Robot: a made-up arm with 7 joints. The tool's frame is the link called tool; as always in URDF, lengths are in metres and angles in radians.
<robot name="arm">
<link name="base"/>
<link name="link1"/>
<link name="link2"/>
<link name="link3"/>
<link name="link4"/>
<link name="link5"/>
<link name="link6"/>
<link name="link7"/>
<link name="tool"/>
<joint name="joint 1" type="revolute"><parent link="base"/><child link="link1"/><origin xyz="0.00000 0.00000 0.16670" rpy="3.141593 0.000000 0.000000"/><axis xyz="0 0 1"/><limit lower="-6.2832" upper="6.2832"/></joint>
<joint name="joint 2" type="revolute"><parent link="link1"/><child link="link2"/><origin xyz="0.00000 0.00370 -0.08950" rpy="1.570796 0.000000 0.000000"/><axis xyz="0 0 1"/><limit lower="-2.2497" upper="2.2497"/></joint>
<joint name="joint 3" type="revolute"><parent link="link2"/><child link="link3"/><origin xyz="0.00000 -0.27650 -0.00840" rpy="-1.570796 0.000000 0.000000"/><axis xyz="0 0 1"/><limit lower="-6.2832" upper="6.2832"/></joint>
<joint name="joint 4" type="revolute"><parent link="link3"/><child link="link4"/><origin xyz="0.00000 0.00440 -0.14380" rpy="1.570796 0.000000 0.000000"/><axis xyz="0 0 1"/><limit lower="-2.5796" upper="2.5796"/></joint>
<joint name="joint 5" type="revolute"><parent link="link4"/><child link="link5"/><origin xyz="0.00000 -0.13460 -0.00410" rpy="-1.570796 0.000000 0.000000"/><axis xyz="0 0 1"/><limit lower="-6.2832" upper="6.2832"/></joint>
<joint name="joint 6" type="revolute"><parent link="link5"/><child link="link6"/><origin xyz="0.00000 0.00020 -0.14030" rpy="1.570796 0.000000 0.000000"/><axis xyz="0 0 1"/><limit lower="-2.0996" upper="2.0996"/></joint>
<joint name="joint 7" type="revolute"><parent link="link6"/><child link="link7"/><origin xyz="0.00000 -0.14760 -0.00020" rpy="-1.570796 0.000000 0.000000"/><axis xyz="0 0 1"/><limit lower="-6.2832" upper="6.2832"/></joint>
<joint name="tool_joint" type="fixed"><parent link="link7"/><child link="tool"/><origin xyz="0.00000 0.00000 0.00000" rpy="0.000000 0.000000 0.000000"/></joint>
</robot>
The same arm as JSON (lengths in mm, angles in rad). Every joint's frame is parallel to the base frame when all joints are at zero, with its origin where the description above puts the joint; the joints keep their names.
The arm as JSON. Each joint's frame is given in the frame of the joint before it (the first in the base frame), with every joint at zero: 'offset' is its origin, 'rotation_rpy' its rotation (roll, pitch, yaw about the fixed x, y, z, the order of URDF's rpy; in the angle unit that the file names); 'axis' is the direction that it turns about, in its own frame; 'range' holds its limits. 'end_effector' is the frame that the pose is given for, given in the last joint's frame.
{
  "length_unit": "mm",
  "angle_unit": "rad",
  "chain": [
    {
      "id": "joint 1",
      "offset": [
        0.0,
        0.0,
        166.7
      ],
      "rotation_rpy": [
        0.0,
        0.0,
        0.0
      ],
      "axis": "-z",
      "range": [
        -6.2832,
        6.2832
      ]
    },
    {
      "id": "joint 2",
      "offset": [
        0.0,
        -3.7,
        89.5
      ],
      "rotation_rpy": [
        0.0,
        0.0,
        0.0
      ],
      "axis": "+y",
      "range": [
        -2.2497,
        2.2497
      ]
    },
    {
      "id": "joint 3",
      "offset": [
        0.0,
        -8.4,
        276.5
      ],
      "rotation_rpy": [
        0.0,
        0.0,
        0.0
      ],
      "axis": "-z",
      "range": [
        -6.2832,
        6.2832
      ]
    },
    {
      "id": "joint 4",
      "offset": [
        0.0,
        -4.4,
        143.8
      ],
      "rotation_rpy": [
        0.0,
        0.0,
        0.0
      ],
      "axis": "+y",
      "range": [
        -2.5796,
        2.5796
      ]
    },
    {
      "id": "joint 5",
      "offset": [
        0.0,
        -4.1,
        134.6
      ],
      "rotation_rpy": [
        0.0,
        0.0,
        0.0
      ],
      "axis": "-z",
      "range": [
        -6.2832,
        6.2832
      ]
    },
    {
      "id": "joint 6",
      "offset": [
        0.0,
        -0.2,
        140.3
      ],
      "rotation_rpy": [
        0.0,
        0.0,
        0.0
      ],
      "axis": "+y",
      "range": [
        -2.0996,
        2.0996
      ]
    },
    {
      "id": "joint 7",
      "offset": [
        0.0,
        -0.2,
        147.6
      ],
      "rotation_rpy": [
        0.0,
        0.0,
        0.0
      ],
      "axis": "-z",
      "range": [
        -6.2832,
        6.2832
      ]
    }
  ],
  "end_effector": {
    "offset": [
      0.0,
      0.0,
      0.0
    ],
    "rotation_rpy": [
      -3.1416,
      0.0,
      0.0
    ]
  }
}

